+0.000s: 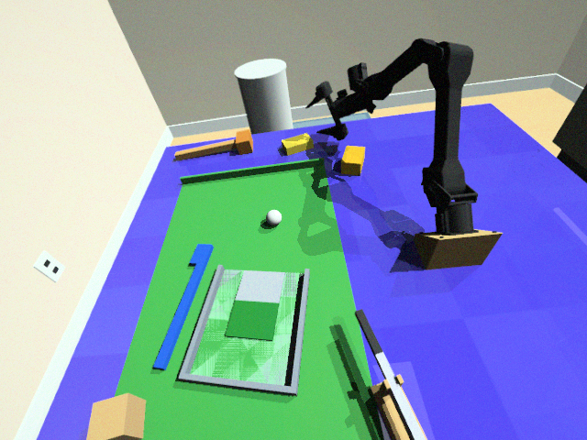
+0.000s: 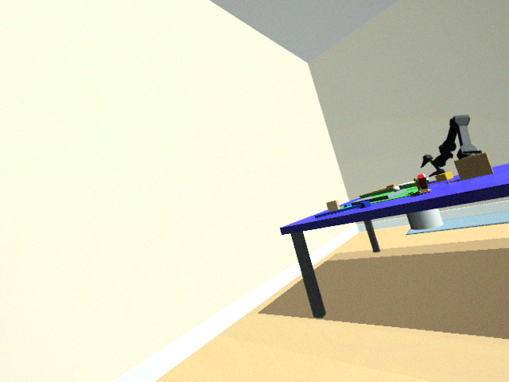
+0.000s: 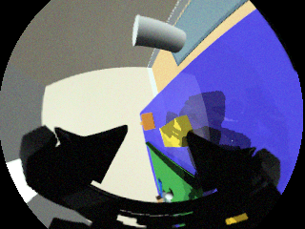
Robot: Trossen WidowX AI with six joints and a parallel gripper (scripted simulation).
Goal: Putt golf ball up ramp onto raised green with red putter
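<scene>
Right now my gripper tip is 7 cm above the yellow block, 6 cm short of it and 3 cm to the right of it. Round my gripper tip: white golf ball 39 cm to the left, 16 cm ahead, 6 cm below; then red putter 84 cm to the left, 3 cm behind, 2 cm below; then dark green rail 22 cm ahead, 15 cm to the left, 7 cm below.
</scene>
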